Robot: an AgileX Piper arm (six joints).
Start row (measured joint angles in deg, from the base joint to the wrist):
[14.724, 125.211, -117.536, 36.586, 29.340, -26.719]
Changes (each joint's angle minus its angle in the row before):
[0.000, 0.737, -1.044, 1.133, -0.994, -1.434]
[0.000, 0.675, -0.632, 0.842, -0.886, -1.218]
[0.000, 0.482, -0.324, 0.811, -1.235, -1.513]
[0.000, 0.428, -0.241, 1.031, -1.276, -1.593]
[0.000, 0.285, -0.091, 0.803, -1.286, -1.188]
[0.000, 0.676, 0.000, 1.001, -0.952, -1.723]
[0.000, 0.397, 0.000, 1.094, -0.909, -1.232]
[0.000, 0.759, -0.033, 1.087, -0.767, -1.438]
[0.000, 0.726, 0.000, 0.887, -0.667, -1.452]
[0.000, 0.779, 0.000, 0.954, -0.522, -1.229]
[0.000, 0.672, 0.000, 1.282, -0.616, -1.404]
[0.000, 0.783, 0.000, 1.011, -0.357, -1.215]
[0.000, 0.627, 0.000, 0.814, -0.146, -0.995]
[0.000, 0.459, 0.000, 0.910, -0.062, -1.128]
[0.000, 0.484, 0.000, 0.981, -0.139, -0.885]
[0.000, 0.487, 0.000, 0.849, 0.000, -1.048]
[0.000, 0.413, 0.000, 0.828, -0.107, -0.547]
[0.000, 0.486, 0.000, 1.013, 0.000, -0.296]
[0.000, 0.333, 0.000, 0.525, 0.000, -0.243]
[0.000, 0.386, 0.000, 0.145, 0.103, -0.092]
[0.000, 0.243, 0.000, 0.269, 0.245, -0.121]
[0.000, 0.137, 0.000, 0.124, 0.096, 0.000]
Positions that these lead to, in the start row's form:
[14.724, 125.948, -118.580, 37.719, 28.346, -28.153]
[14.724, 126.623, -119.212, 38.561, 27.460, -29.371]
[14.724, 127.105, -119.536, 39.372, 26.225, -30.884]
[14.724, 127.533, -119.777, 40.403, 24.949, -32.477]
[14.724, 127.818, -119.868, 41.206, 23.663, -33.665]
[14.724, 128.494, -119.868, 42.207, 22.711, -35.388]
[14.724, 128.891, -119.868, 43.301, 21.802, -36.620]
[14.724, 129.650, -119.901, 44.388, 21.035, -38.058]
[14.724, 130.376, -119.901, 45.275, 20.368, -39.510]
[14.724, 131.155, -119.901, 46.229, 19.846, -40.739]
[14.724, 131.827, -119.901, 47.511, 19.230, -42.143]
[14.724, 132.610, -119.901, 48.522, 18.873, -43.358]
[14.724, 133.237, -119.901, 49.336, 18.727, -44.353]
[14.724, 133.696, -119.901, 50.246, 18.665, -45.481]
[14.724, 134.180, -119.901, 51.227, 18.526, -46.366]
[14.724, 134.667, -119.901, 52.076, 18.526, -47.414]
[14.724, 135.080, -119.901, 52.904, 18.419, -47.961]
[14.724, 135.566, -119.901, 53.917, 18.419, -48.257]
[14.724, 135.899, -119.901, 54.442, 18.419, -48.500]
[14.724, 136.285, -119.901, 54.587, 18.522, -48.592]
[14.724, 136.528, -119.901, 54.856, 18.767, -48.713]
[14.724, 136.665, -119.901, 54.980, 18.863, -48.713]

